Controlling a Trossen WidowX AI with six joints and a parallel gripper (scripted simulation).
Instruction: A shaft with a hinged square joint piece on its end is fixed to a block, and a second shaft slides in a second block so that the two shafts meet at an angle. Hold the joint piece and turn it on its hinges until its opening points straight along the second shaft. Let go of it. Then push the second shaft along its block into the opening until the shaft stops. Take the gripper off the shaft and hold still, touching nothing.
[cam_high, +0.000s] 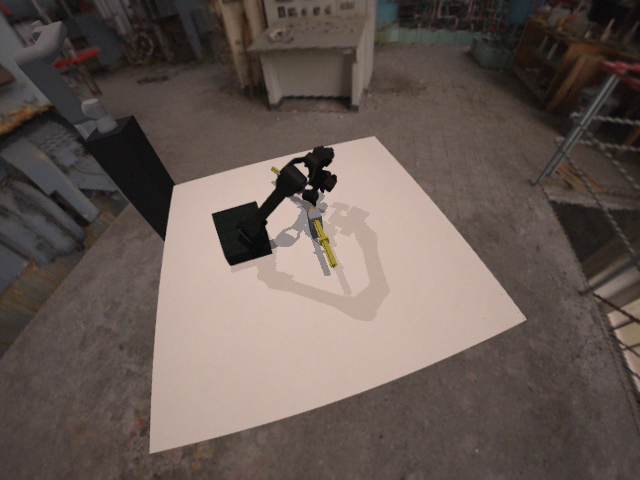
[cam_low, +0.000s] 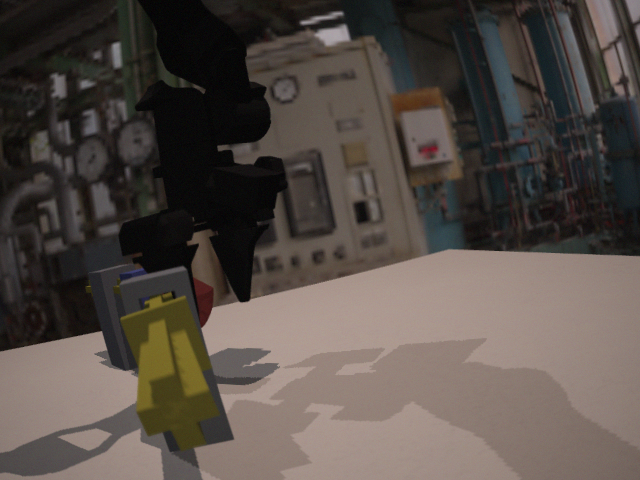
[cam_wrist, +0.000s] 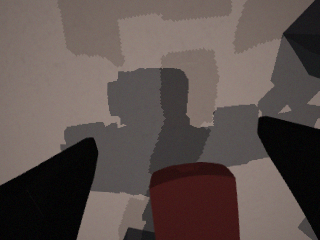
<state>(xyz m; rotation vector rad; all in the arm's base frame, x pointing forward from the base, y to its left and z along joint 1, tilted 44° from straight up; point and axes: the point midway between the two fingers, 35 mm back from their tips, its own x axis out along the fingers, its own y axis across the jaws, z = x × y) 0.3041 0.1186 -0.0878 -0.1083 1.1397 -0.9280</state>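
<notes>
The dark red joint piece lies 4 cm behind my gripper tip, 2 cm to the left of it and 2 cm above it.
</notes>
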